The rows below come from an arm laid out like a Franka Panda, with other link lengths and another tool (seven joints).
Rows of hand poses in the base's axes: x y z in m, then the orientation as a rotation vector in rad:
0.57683, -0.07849, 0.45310, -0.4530, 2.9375, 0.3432
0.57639, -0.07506, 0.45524, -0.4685, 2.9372, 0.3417
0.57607, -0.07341, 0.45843, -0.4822, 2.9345, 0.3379
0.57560, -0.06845, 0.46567, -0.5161, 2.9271, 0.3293
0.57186, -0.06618, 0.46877, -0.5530, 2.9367, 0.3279
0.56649, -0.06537, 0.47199, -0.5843, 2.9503, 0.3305
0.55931, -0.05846, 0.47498, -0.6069, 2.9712, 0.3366
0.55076, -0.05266, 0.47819, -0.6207, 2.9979, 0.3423
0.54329, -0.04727, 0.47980, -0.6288, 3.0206, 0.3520
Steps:
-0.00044, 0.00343, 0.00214, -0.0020, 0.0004, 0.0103
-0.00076, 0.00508, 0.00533, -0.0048, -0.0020, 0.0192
-0.00123, 0.01004, 0.01257, -0.0112, -0.0082, 0.0414
-0.00497, 0.01231, 0.01567, -0.0169, 0.0042, 0.0659
-0.01034, 0.01312, 0.01889, -0.0205, 0.0209, 0.0866
-0.01752, 0.02003, 0.02188, -0.0228, 0.0448, 0.1015
-0.02607, 0.02583, 0.02509, -0.0260, 0.0732, 0.1103
-0.03354, 0.03122, 0.02670, -0.0254, 0.0979, 0.1157

